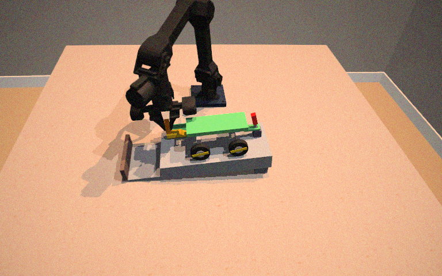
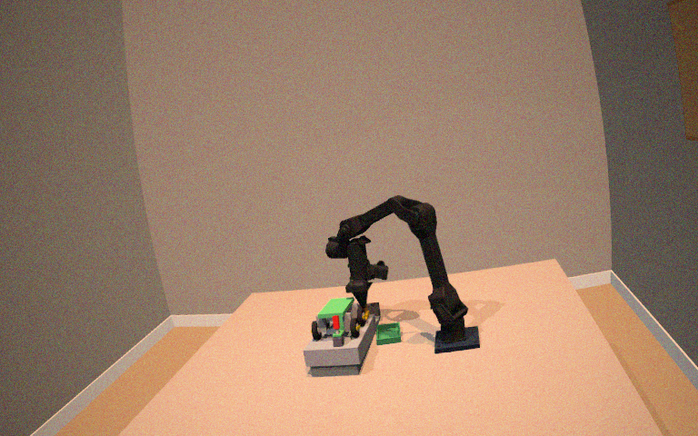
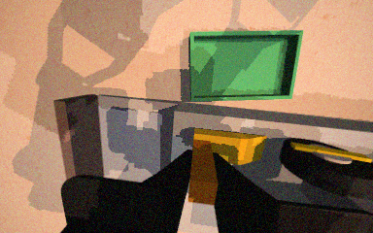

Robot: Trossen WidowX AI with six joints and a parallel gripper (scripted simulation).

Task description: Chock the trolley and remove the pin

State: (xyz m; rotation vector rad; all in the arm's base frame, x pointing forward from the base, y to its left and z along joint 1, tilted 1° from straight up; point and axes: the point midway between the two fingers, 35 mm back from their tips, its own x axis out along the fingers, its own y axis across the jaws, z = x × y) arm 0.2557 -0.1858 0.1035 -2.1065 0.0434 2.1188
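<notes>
My gripper tip is 6 cm short of the red-headed stop pin, 25 cm to the right of it and 4 cm below it. From my gripper tip the other things lie so: yellow chock: 2 cm to the left, 1 cm below; brown upright block: 3 cm ahead, 13 cm to the right, 6 cm below; green tray: 6 cm behind, 6 cm to the left, 10 cm below.
</notes>
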